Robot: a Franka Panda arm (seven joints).
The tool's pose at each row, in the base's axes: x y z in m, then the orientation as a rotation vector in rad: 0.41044, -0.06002, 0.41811, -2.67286, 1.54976, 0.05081; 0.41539, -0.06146, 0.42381, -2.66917, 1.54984, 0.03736; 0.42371, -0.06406, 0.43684, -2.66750, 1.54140, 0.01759; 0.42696, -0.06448, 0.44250, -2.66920, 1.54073, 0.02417; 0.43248, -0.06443, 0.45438, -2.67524, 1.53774, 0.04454; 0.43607, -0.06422, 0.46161, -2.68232, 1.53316, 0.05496; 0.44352, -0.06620, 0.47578, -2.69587, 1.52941, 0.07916; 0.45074, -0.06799, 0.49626, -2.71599, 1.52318, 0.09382
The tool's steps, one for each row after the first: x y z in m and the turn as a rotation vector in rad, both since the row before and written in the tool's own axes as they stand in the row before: 0.00340, -0.00374, -0.00579, 0.00727, 0.00585, 0.00096; 0.00575, -0.00640, -0.01311, 0.01137, 0.00804, -0.00461; 0.00176, -0.00287, -0.00561, -0.00317, -0.00312, -0.00079; 0.00220, -0.00532, -0.01177, -0.01010, -0.00951, -0.00321; 0.00125, -0.00345, -0.00719, -0.00696, -0.00389, -0.00461; 0.00468, -0.00580, -0.01431, -0.01692, -0.00836, -0.00585; 0.00391, -0.00550, -0.02072, -0.01776, -0.00070, -0.00928
